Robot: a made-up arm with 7 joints.
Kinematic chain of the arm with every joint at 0, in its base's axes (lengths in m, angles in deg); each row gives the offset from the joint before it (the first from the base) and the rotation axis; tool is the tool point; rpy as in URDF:
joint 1: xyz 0 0 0.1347 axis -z
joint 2: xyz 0 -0.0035 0.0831 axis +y
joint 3: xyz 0 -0.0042 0.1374 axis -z
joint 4: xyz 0 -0.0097 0.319 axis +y
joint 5: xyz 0 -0.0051 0.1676 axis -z
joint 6: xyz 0 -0.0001 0.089 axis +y
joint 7: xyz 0 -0.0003 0.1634 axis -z
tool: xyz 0 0 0 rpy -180 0 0
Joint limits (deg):
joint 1: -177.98..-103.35
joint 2: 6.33..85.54
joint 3: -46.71..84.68
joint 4: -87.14..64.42
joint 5: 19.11..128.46
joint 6: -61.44..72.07
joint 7: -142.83..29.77
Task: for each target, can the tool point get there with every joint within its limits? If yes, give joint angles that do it. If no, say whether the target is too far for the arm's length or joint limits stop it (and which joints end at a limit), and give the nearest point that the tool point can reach.
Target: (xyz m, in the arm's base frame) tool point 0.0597 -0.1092 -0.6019
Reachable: no: joint limits stop it (at a limit: joint 1, joint 2, joint 4, joint 5, joint 6) | nearest point -0.4830 -0.0238 -0.0888 | short by 0.752 m
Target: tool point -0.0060 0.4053 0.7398
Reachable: yes | joints -144.26 43.74 -35.48 -75.33 89.93 56.20 -119.90
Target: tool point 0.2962 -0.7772 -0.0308
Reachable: no: joint limits stop it (at a limit: joint 1, joint 2, joint 4, joint 5) | nearest point 0.0762 -0.3289 0.5768 | short by 0.786 m
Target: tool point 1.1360 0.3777 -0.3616
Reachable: no: too far | nearest point 0.2201 0.5813 0.0890 | short by 1.041 m
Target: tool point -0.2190 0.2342 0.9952
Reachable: yes | joints -118.14 20.79 5.97 2.72 82.81 -40.90 -1.66
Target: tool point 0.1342 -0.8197 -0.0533
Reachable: no: joint limits stop it (at a limit: joint 1, joint 2, joint 3, joint 4) | nearest point -0.3647 -0.3350 0.2309 | short by 0.751 m
